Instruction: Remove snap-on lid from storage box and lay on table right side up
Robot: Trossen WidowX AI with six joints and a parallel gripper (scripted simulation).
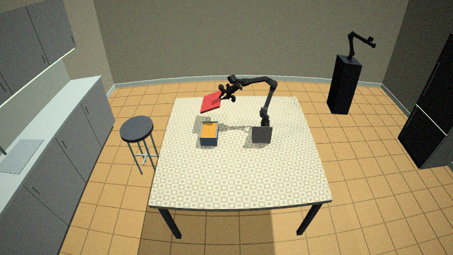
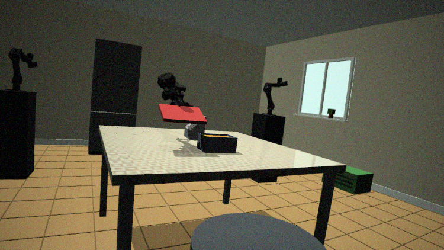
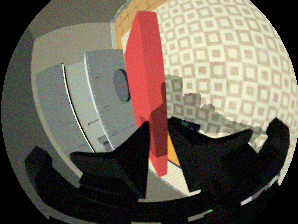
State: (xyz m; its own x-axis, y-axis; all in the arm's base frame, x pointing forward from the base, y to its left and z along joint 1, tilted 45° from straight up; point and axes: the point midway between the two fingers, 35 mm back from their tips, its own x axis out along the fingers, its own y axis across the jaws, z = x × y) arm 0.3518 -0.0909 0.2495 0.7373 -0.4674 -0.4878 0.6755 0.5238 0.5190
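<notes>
Now: the flat red lid 70 mm ahead of my gripper tip and 30 mm below it. The rest, counted from my gripper tip: blue-grey storage box (230 mm to the left, 190 mm below, 70 mm ahead).
</notes>
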